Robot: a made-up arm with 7 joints.
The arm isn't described. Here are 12 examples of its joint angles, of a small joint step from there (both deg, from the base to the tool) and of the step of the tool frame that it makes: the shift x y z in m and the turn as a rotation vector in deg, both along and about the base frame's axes.
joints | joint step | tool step
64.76 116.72 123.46 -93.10 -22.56 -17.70 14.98 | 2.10 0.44 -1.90 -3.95 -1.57 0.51 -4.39 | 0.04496 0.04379 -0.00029 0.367 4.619 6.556
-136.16 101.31 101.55 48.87 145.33 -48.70 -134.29 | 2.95 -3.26 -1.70 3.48 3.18 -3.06 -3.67 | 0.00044 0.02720 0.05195 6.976 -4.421 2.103
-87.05 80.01 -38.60 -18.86 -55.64 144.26 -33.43 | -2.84 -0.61 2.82 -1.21 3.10 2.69 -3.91 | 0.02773 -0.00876 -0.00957 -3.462 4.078 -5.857
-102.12 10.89 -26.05 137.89 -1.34 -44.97 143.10 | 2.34 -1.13 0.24 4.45 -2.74 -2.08 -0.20 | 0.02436 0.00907 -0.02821 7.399 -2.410 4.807
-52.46 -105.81 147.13 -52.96 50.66 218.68 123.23 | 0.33 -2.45 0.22 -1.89 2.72 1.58 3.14 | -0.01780 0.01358 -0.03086 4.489 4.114 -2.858
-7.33 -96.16 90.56 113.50 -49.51 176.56 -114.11 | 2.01 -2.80 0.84 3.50 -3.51 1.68 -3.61 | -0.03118 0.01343 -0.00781 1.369 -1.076 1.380
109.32 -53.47 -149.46 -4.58 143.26 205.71 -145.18 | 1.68 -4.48 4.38 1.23 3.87 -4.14 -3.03 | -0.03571 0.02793 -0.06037 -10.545 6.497 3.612
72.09 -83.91 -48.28 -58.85 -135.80 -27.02 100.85 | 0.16 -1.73 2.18 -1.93 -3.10 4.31 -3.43 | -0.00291 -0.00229 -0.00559 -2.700 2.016 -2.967
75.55 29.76 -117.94 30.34 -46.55 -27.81 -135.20 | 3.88 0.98 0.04 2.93 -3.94 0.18 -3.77 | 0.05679 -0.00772 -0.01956 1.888 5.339 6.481
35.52 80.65 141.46 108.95 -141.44 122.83 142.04 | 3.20 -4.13 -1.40 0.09 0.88 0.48 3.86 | -0.01628 -0.02826 0.03379 -0.447 5.840 -1.329
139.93 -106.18 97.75 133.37 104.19 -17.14 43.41 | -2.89 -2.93 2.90 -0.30 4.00 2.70 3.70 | -0.01648 0.02766 0.01275 -2.922 -1.927 1.015
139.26 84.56 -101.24 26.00 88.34 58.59 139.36 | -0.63 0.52 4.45 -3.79 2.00 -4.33 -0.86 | -0.00220 -0.03651 0.02747 3.473 -7.714 -3.573
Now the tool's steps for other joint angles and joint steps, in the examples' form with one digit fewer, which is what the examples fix.
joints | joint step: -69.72 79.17 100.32 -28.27 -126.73 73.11 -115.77 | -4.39 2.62 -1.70 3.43 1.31 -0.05 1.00
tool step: 0.0753 0.0680 -0.0480 -4.28 -0.61 -7.24
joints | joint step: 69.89 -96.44 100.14 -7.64 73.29 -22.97 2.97 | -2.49 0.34 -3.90 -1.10 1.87 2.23 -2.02
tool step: 0.0447 -0.0184 0.0033 -1.82 -0.82 -5.65
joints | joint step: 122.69 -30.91 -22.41 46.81 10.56 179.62 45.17 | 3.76 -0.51 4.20 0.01 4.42 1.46 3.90
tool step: -0.0608 -0.0103 -0.0190 -1.28 5.23 12.11
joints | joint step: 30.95 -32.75 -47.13 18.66 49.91 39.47 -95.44 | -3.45 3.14 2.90 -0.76 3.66 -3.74 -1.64
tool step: -0.0221 -0.0429 0.0269 2.25 0.32 2.98
